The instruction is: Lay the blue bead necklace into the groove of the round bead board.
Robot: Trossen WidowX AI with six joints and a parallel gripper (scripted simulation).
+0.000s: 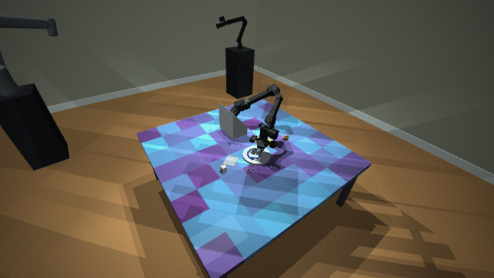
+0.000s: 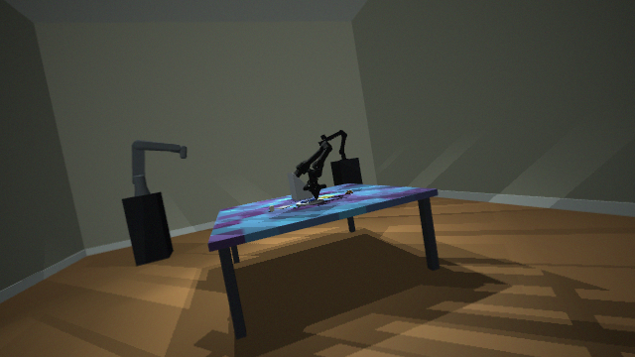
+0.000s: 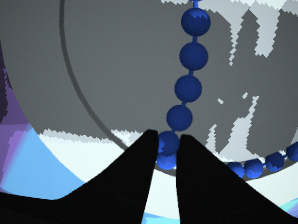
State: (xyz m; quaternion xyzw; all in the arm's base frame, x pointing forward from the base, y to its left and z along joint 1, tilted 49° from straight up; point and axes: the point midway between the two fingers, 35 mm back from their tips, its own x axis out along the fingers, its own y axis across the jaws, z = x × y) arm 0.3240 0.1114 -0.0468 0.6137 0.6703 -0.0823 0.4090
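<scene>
My gripper tip is now 5 cm to the left of the round white bead board and 1 cm above it. Round my gripper tip: cream cube 33 cm to the right, 1 cm behind; then yellow patch 11 cm to the left, 10 cm behind, 1 cm below; then flat grey square 24 cm to the right, 6 cm behind, 1 cm below.
</scene>
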